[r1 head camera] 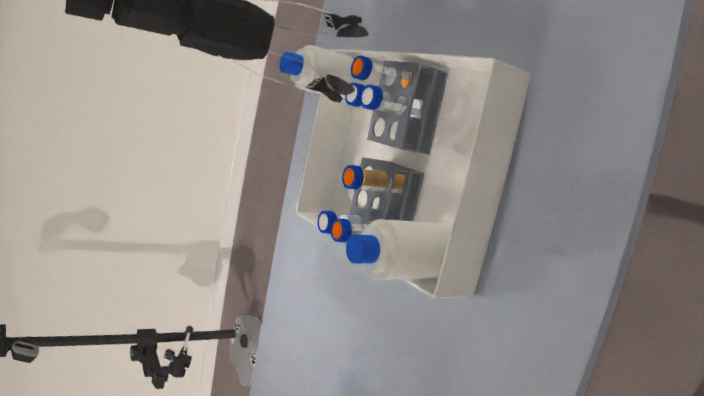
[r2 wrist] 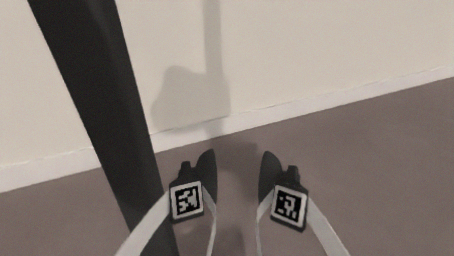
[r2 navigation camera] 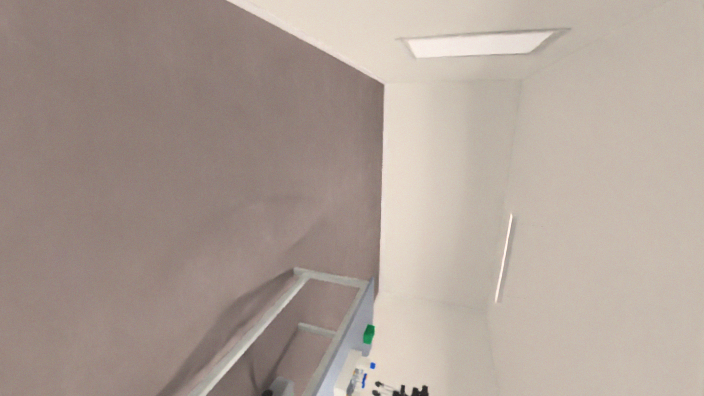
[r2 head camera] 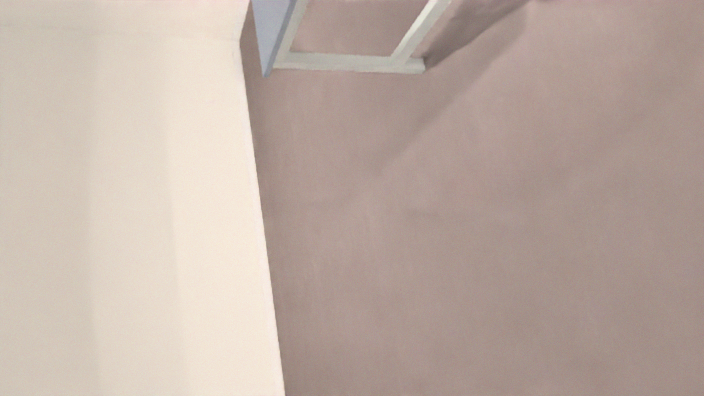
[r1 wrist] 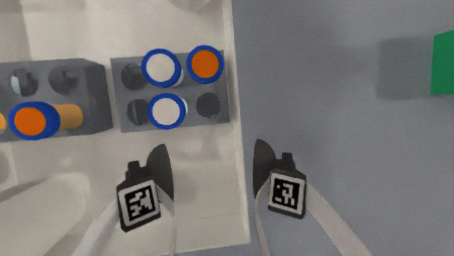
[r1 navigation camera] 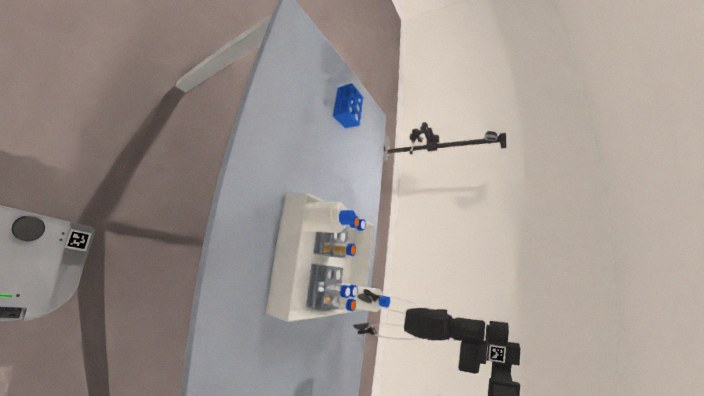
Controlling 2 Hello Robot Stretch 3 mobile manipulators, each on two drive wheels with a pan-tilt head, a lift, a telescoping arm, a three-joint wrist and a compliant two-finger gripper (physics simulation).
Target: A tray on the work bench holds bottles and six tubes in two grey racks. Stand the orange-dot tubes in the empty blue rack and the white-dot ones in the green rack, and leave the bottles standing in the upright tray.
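Observation:
My r1 gripper is open and empty, one finger on each side of the tray's edge line. The white tray holds two grey racks. One rack holds an orange-dot tube and two white-dot tubes. The other rack holds orange-dot tubes and a white-dot tube. Bottles stand upright at the tray's ends. The blue rack and green rack stand apart. My r2 gripper is open and empty.
The blue-grey bench bears the tray. The r2 robot's black mast stands beyond the bench by the wall. In the r2 wrist view a dark mast rises left of the fingers. A bench leg frame is near the wall.

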